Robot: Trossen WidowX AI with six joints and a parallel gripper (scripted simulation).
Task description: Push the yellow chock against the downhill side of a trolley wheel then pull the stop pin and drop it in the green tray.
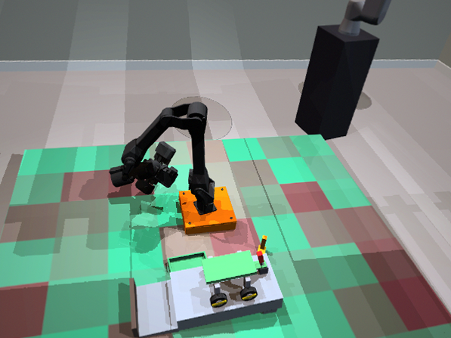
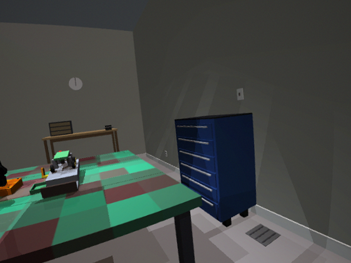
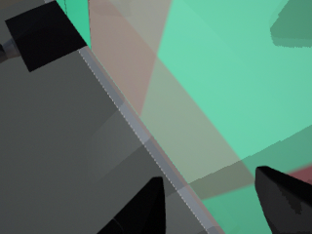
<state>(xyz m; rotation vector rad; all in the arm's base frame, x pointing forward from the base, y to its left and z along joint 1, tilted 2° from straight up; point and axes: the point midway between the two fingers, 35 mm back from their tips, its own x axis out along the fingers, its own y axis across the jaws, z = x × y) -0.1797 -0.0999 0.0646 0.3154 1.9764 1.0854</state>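
Now: gripper tip 430 mm short of the yellow chock, 180 mm to the right of it and 60 mm above it. From my gripper tip the other things lie so: grey ramp (530 mm ahead, 10 mm to the left, 40 mm below); then green tray (390 mm ahead, 50 mm to the right, 90 mm below); then trolley (530 mm ahead, 10 mm to the left, 20 mm above).
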